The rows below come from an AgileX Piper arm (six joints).
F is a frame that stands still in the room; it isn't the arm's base.
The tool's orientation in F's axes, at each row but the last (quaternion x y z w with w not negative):
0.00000, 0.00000, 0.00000, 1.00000
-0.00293, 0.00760, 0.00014, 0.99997
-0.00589, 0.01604, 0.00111, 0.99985
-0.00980, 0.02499, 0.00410, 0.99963
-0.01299, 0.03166, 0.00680, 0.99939
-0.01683, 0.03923, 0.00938, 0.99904
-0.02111, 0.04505, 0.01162, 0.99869
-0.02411, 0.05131, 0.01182, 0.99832
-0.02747, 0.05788, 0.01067, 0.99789
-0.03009, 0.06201, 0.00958, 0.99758
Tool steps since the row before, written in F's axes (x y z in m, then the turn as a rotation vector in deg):
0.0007, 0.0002, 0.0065, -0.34, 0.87, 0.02
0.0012, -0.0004, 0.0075, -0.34, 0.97, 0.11
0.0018, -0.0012, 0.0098, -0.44, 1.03, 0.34
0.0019, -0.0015, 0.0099, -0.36, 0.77, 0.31
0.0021, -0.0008, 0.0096, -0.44, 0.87, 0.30
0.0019, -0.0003, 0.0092, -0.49, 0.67, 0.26
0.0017, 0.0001, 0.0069, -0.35, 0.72, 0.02
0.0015, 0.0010, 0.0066, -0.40, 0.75, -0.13
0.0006, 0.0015, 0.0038, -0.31, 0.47, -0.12
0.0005, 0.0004, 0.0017, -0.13, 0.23, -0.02
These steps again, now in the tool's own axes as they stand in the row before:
0.0007, 0.0002, 0.0065, -0.34, 0.87, 0.02
0.0011, -0.0004, 0.0075, -0.34, 0.97, 0.11
0.0015, -0.0013, 0.0098, -0.45, 1.03, 0.34
0.0014, -0.0017, 0.0100, -0.37, 0.77, 0.31
0.0015, -0.0011, 0.0097, -0.45, 0.87, 0.29
0.0012, -0.0006, 0.0093, -0.50, 0.67, 0.24
0.0011, -0.0002, 0.0070, -0.33, 0.73, 0.02
0.0008, 0.0006, 0.0068, -0.37, 0.77, -0.13
0.0002, 0.0013, 0.0039, -0.29, 0.48, -0.13
0.0003, 0.0003, 0.0018, -0.12, 0.23, -0.02

